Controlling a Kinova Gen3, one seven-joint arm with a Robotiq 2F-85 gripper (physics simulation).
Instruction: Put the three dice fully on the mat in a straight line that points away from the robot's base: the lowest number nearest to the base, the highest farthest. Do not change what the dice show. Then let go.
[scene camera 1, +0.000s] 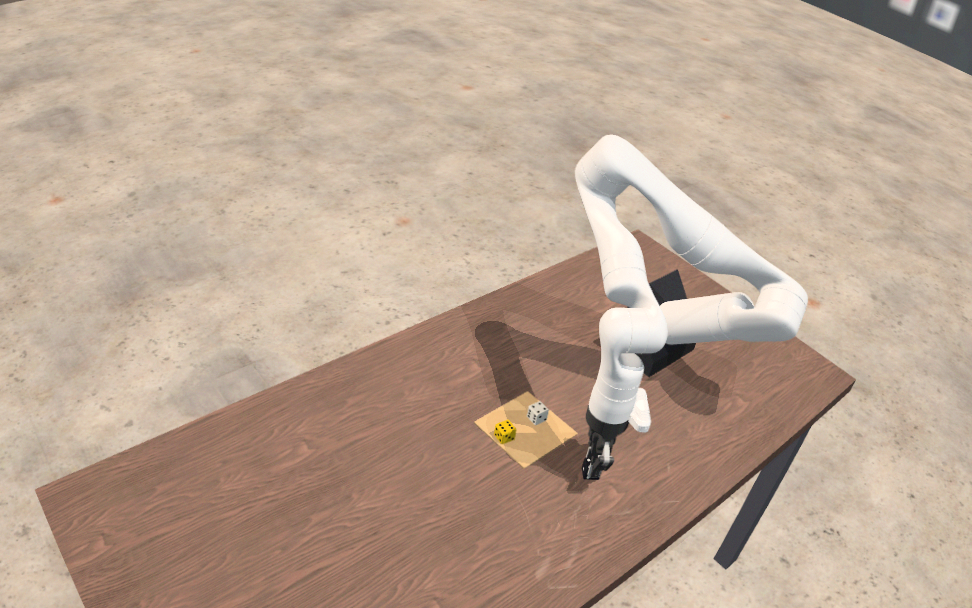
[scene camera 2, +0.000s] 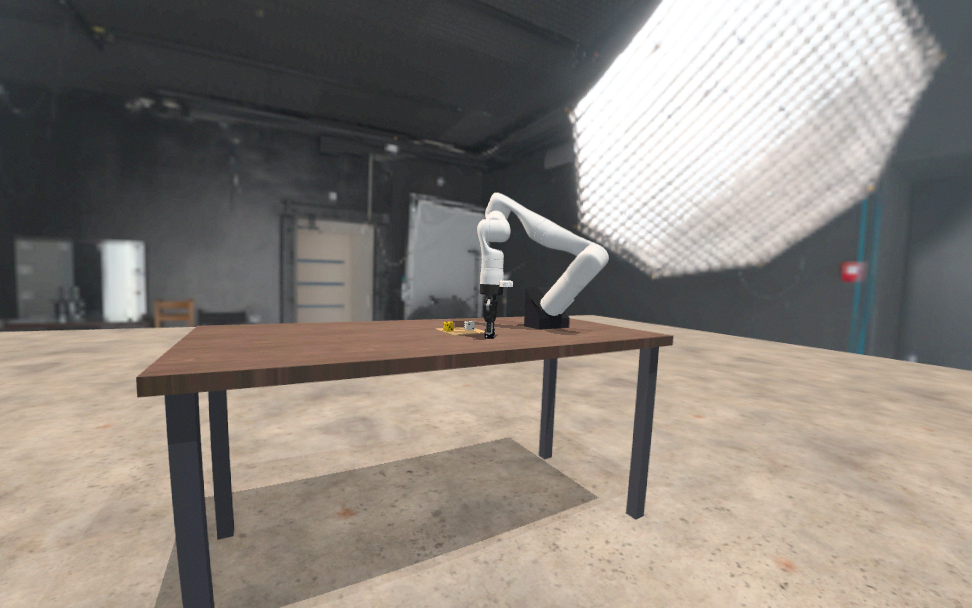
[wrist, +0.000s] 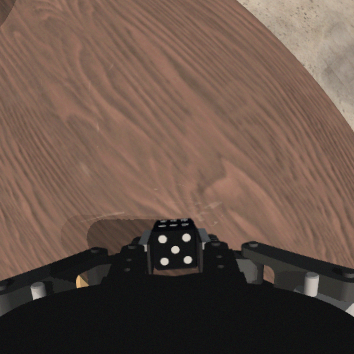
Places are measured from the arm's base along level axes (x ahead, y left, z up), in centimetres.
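Pixels of known places: gripper, fingertip midpoint: (scene camera 1: 592, 468) (scene camera 2: 489, 333) (wrist: 174, 241); arm's base, origin of the base link: (scene camera 1: 670, 323) (scene camera 2: 550, 306).
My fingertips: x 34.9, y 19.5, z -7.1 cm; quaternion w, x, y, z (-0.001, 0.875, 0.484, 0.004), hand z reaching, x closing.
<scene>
Ahead of a thing's pixels: the offset from my fingertips to its top centre. Level surfaces: height alone.
My gripper (scene camera 1: 594, 471) (scene camera 2: 489, 334) (wrist: 174, 241) is shut on the black die {dx +0.0, dy +0.0, dz +1.5 cm} (wrist: 175, 256), low at the table top beside the mat {dx +4.4, dy -14.8, dz -1.1 cm} (scene camera 1: 526, 456) (wrist: 81, 281). The black die shows five white pips on top in the wrist view, with a six-pip side toward the upper part of that view. The white die {dx +1.2, dy -15.9, dz +1.9 cm} (scene camera 1: 537, 412) (scene camera 2: 468, 325) sits on the mat on the side nearer the base and appears to show four on top. The yellow die {dx +9.5, dy -14.7, dz +1.9 cm} (scene camera 1: 505, 430) (scene camera 2: 448, 326) sits on the mat farther from the base and appears to show six on top.
The black robot base mount (scene camera 1: 670, 354) (scene camera 2: 534, 313) stands toward the right end of the wooden table {dz -1.5 cm} (scene camera 1: 286, 458) (scene camera 2: 322, 347). The table's long edge lies beyond the gripper on the side away from the mat. The arm's shadow crosses part of the mat.
</scene>
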